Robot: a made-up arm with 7 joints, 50 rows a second.
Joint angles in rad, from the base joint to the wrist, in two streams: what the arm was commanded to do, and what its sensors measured. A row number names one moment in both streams.
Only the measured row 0 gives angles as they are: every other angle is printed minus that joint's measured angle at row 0.
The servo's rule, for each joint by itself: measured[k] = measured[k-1] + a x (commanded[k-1-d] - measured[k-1]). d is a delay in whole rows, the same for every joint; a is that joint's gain. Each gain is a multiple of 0.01, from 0.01 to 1. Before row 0 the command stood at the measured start. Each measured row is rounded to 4 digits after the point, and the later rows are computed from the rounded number. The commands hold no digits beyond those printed.
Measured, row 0: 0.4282, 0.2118, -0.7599, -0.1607, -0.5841, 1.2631, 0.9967
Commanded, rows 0 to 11: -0.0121, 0.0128, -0.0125, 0.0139, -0.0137, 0.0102, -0.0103; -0.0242, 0.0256, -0.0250, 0.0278, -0.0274, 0.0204, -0.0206; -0.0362, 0.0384, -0.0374, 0.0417, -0.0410, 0.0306, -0.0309; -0.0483, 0.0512, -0.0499, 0.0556, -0.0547, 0.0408, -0.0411; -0.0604, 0.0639, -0.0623, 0.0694, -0.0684, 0.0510, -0.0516; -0.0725, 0.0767, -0.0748, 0.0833, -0.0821, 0.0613, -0.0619; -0.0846, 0.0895, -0.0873, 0.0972, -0.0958, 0.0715, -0.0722; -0.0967, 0.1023, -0.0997, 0.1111, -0.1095, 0.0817, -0.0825; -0.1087, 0.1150, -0.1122, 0.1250, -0.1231, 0.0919, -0.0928; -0.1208, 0.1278, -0.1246, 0.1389, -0.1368, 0.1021, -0.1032; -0.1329, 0.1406, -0.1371, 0.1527, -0.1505, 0.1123, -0.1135; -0.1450, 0.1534, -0.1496, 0.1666, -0.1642, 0.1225, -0.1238
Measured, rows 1 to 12: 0.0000, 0.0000, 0.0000, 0.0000, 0.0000, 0.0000, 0.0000; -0.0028, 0.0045, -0.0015, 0.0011, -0.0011, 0.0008, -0.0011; -0.0077, 0.0119, -0.0043, 0.0032, -0.0032, 0.0024, -0.0032; -0.0143, 0.0212, -0.0083, 0.0063, -0.0062, 0.0047, -0.0062; -0.0221, 0.0317, -0.0133, 0.0102, -0.0101, 0.0076, -0.0100; -0.0309, 0.0430, -0.0192, 0.0149, -0.0148, 0.0111, -0.0146; -0.0405, 0.0548, -0.0259, 0.0204, -0.0202, 0.0151, -0.0198; -0.0506, 0.0669, -0.0333, 0.0265, -0.0262, 0.0196, -0.0256; -0.0612, 0.0793, -0.0413, 0.0333, -0.0329, 0.0246, -0.0319; -0.0721, 0.0918, -0.0498, 0.0406, -0.0401, 0.0300, -0.0386; -0.0833, 0.1044, -0.0588, 0.0485, -0.0478, 0.0358, -0.0457; -0.0947, 0.1171, -0.0682, 0.0568, -0.0560, 0.0419, -0.0532
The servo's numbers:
d 1
a 0.23 0.35 0.12 0.08 0.08 0.08 0.11

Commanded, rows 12 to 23: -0.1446, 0.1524, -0.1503, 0.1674, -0.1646, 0.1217, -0.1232; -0.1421, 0.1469, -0.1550, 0.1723, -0.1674, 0.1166, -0.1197; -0.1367, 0.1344, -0.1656, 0.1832, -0.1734, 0.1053, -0.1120; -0.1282, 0.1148, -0.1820, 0.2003, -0.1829, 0.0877, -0.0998; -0.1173, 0.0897, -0.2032, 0.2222, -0.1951, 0.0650, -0.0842; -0.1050, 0.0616, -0.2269, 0.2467, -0.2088, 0.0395, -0.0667; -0.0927, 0.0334, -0.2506, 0.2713, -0.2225, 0.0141, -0.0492; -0.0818, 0.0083, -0.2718, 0.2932, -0.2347, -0.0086, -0.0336; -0.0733, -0.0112, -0.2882, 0.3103, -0.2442, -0.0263, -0.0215; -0.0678, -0.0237, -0.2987, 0.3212, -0.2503, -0.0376, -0.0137; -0.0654, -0.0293, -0.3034, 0.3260, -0.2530, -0.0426, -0.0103; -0.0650, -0.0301, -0.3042, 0.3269, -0.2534, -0.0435, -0.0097
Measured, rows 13 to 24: -0.1063, 0.1298, -0.0780, 0.0656, -0.0647, 0.0483, -0.0610; -0.1151, 0.1377, -0.0867, 0.0737, -0.0727, 0.0542, -0.0678; -0.1213, 0.1409, -0.0949, 0.0816, -0.0803, 0.0592, -0.0735; -0.1248, 0.1386, -0.1034, 0.0897, -0.0877, 0.0629, -0.0777; -0.1256, 0.1303, -0.1128, 0.0985, -0.0953, 0.0649, -0.0801; -0.1237, 0.1161, -0.1236, 0.1084, -0.1033, 0.0649, -0.0806; -0.1194, 0.0970, -0.1360, 0.1195, -0.1117, 0.0629, -0.0791; -0.1133, 0.0747, -0.1498, 0.1316, -0.1206, 0.0590, -0.0758; -0.1061, 0.0515, -0.1644, 0.1445, -0.1297, 0.0536, -0.0712; -0.0986, 0.0296, -0.1793, 0.1578, -0.1389, 0.0472, -0.0657; -0.0915, 0.0109, -0.1936, 0.1709, -0.1478, 0.0404, -0.0600; -0.0855, -0.0032, -0.2068, 0.1833, -0.1562, 0.0338, -0.0545
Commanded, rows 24 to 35: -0.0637, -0.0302, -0.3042, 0.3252, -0.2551, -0.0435, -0.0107; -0.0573, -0.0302, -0.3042, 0.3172, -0.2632, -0.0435, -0.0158; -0.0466, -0.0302, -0.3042, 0.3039, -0.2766, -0.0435, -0.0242; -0.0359, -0.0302, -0.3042, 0.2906, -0.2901, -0.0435, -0.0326; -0.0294, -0.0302, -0.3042, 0.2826, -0.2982, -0.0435, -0.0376; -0.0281, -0.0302, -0.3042, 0.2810, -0.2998, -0.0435, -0.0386; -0.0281, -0.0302, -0.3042, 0.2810, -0.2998, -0.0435, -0.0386; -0.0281, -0.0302, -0.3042, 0.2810, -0.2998, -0.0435, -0.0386; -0.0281, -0.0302, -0.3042, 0.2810, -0.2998, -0.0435, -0.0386; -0.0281, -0.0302, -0.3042, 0.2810, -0.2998, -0.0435, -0.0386; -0.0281, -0.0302, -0.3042, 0.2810, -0.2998, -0.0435, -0.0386; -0.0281, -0.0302, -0.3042, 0.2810, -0.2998, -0.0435, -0.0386
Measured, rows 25 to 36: -0.0808, -0.0126, -0.2185, 0.1948, -0.1640, 0.0276, -0.0496; -0.0769, -0.0188, -0.2288, 0.2052, -0.1713, 0.0219, -0.0453; -0.0724, -0.0228, -0.2378, 0.2142, -0.1787, 0.0167, -0.0421; -0.0665, -0.0254, -0.2458, 0.2214, -0.1865, 0.0119, -0.0401; -0.0595, -0.0271, -0.2528, 0.2269, -0.1948, 0.0075, -0.0393; -0.0526, -0.0282, -0.2590, 0.2314, -0.2031, 0.0034, -0.0391; -0.0470, -0.0289, -0.2644, 0.2354, -0.2108, -0.0004, -0.0390; -0.0427, -0.0294, -0.2692, 0.2390, -0.2179, -0.0038, -0.0390; -0.0393, -0.0297, -0.2734, 0.2424, -0.2245, -0.0070, -0.0390; -0.0367, -0.0299, -0.2771, 0.2455, -0.2305, -0.0099, -0.0390; -0.0347, -0.0300, -0.2804, 0.2483, -0.2360, -0.0126, -0.0390; -0.0332, -0.0301, -0.2833, 0.2509, -0.2411, -0.0151, -0.0390
